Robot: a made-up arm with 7 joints. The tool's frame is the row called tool. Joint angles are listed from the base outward.
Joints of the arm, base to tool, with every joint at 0 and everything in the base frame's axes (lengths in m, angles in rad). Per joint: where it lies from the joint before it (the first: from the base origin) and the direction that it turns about. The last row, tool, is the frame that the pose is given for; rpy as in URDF.
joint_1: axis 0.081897 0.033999 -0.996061 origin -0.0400 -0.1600 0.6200
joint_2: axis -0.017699 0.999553 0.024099 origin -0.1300 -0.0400 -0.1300
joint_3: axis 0 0 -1 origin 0.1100 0.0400 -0.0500
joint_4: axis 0 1 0 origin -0.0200 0.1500 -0.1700
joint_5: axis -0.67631 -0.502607 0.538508 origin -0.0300 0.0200 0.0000
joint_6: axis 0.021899 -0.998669 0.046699 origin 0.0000 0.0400 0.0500
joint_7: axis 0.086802 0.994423 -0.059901 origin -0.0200 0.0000 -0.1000
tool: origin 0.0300 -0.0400 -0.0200 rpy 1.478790 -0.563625 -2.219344
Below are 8 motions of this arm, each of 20 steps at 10 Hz.
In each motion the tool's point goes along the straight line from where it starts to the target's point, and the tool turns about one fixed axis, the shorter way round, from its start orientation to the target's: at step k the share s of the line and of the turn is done. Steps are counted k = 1, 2, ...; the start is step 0. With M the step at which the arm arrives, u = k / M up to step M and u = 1 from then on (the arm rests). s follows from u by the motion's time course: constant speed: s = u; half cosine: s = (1 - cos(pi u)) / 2; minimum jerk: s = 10 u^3 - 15 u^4 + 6 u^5.
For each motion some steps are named. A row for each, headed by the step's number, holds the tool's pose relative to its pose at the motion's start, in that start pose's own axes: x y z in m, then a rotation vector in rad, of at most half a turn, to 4 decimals.
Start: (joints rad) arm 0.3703 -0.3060 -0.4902 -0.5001 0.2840 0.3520 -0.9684
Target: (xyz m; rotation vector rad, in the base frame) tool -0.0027 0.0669 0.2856 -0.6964 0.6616 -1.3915
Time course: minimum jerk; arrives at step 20
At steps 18, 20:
18: -0.0532 0.0043 0.0264 1.7585 -0.0947 -0.5157
20: -0.0537 0.0044 0.0267 1.7737 -0.0955 -0.5202

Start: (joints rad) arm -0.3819 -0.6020 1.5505 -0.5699 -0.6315 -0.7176 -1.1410
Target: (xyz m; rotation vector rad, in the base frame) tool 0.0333 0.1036 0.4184 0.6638 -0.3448 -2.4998
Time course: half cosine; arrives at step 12
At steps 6, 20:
6: 0.0815 0.0288 0.0003 -0.6118 0.4278 0.4971
20: 0.1630 0.0576 0.0005 -1.2236 0.8556 0.9943

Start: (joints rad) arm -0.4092 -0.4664 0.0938 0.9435 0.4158 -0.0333 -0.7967
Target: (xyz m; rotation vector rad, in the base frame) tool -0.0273 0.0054 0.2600 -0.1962 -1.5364 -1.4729
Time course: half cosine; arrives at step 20
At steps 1, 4, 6, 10, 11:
1: -0.0002 -0.0003 -0.0001 -0.0066 -0.0032 0.0027
4: -0.0028 -0.0051 -0.0011 -0.1029 -0.0491 0.0412
6: -0.0059 -0.0109 -0.0024 -0.2220 -0.1059 0.0889
10: -0.0144 -0.0265 -0.0058 -0.5386 -0.2569 0.2157
11: -0.0167 -0.0306 -0.0067 -0.6228 -0.2971 0.2494

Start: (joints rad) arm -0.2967 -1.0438 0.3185 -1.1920 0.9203 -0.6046 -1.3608
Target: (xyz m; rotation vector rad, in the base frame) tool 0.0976 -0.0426 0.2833 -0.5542 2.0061 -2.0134
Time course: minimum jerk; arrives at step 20
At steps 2, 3, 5, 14, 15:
2: 0.0016 0.0006 -0.0002 0.0018 0.0086 -0.0084
3: 0.0050 0.0017 -0.0005 0.0055 0.0268 -0.0262
5: 0.0194 0.0067 -0.0019 0.0216 0.1042 -0.1019
14: 0.1567 0.0540 -0.0151 0.1743 0.8424 -0.8236
15: 0.1678 0.0578 -0.0162 0.1867 0.9023 -0.8823

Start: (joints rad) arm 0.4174 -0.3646 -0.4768 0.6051 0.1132 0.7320 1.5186
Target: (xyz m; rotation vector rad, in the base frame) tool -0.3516 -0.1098 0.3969 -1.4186 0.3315 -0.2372
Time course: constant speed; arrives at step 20
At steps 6, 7, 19, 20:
6: 0.0397 -0.1013 0.0511 -0.3066 0.0562 0.3828
7: 0.0463 -0.1182 0.0596 -0.3577 0.0655 0.4465
19: 0.1256 -0.3207 0.1618 -0.9708 0.1779 1.2121
20: 0.1322 -0.3376 0.1703 -1.0219 0.1872 1.2759

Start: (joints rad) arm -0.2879 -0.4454 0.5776 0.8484 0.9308 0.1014 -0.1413
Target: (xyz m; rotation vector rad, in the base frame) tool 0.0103 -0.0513 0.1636 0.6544 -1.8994 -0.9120
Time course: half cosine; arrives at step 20
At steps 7, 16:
7: -0.0072 -0.0441 0.0191 -0.0075 -0.0195 -0.0171
16: -0.0238 -0.1460 0.0634 -0.0248 -0.0645 -0.0567

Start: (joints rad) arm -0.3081 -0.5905 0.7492 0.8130 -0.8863 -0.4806 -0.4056
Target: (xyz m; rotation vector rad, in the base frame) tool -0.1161 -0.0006 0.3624 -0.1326 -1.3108 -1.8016
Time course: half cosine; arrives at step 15
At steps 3, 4, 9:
3: 0.0122 -0.0056 -0.0111 0.0874 -0.0267 0.0140
4: 0.0211 -0.0097 -0.0193 0.1514 -0.0463 0.0242
9: 0.0834 -0.0385 -0.0763 0.5991 -0.1832 0.0957

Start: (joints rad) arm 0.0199 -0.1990 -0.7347 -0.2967 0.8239 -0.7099 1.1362
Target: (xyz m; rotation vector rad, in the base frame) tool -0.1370 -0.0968 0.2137 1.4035 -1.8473 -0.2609
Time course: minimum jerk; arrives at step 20
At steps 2, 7, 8, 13, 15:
2: 0.0003 0.0004 0.0002 0.0102 -0.0022 -0.0103
7: 0.0077 0.0116 0.0053 0.2805 -0.0602 -0.2818
8: 0.0104 0.0157 0.0072 0.3786 -0.0812 -0.3804
13: 0.0251 0.0377 0.0173 0.9122 -0.1957 -0.9166
15: 0.0295 0.0442 0.0202 1.0692 -0.2294 -1.0744

